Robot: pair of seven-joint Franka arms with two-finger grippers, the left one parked.
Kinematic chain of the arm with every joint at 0, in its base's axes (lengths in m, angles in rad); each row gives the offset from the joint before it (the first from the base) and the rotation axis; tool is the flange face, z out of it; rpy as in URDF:
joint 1: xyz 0 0 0.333 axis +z
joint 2: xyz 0 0 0 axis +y
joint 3: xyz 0 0 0.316 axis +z
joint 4: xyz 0.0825 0 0 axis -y
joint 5: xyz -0.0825 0 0.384 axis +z
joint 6: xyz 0 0 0 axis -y
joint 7: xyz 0.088 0 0 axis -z
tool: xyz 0 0 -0.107 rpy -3.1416 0 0
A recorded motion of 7 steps. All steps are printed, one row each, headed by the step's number.
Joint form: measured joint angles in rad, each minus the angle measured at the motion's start. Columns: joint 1, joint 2, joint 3, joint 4, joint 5, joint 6, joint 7.
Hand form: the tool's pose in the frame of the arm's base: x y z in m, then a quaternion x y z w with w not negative. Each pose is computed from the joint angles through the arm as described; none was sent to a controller.
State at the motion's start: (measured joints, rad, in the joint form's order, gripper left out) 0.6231 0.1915 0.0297 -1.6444 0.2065 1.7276 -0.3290
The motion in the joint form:
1: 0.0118 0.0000 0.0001 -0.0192 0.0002 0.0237 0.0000
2: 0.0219 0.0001 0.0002 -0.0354 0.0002 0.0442 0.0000
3: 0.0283 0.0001 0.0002 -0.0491 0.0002 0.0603 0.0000
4: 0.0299 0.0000 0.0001 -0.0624 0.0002 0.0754 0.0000
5: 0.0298 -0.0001 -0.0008 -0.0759 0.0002 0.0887 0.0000
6: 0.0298 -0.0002 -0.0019 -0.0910 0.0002 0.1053 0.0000
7: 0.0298 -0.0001 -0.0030 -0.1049 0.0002 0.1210 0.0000
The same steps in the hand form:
1: 0.4694 0.3897 0.4854 -0.88435 -0.45234 0.06812 0.09315
2: 0.4657 0.3941 0.4793 -0.88301 -0.45528 0.06646 0.09272
3: 0.4632 0.3967 0.4741 -0.88232 -0.45683 0.06552 0.09233
4: 0.4625 0.3969 0.4691 -0.88270 -0.45628 0.06460 0.09205
5: 0.4625 0.3958 0.4638 -0.88357 -0.45469 0.06452 0.09160
6: 0.4627 0.3947 0.4580 -0.88462 -0.45287 0.06359 0.09120
7: 0.4628 0.3936 0.4527 -0.88561 -0.45113 0.06261 0.09081

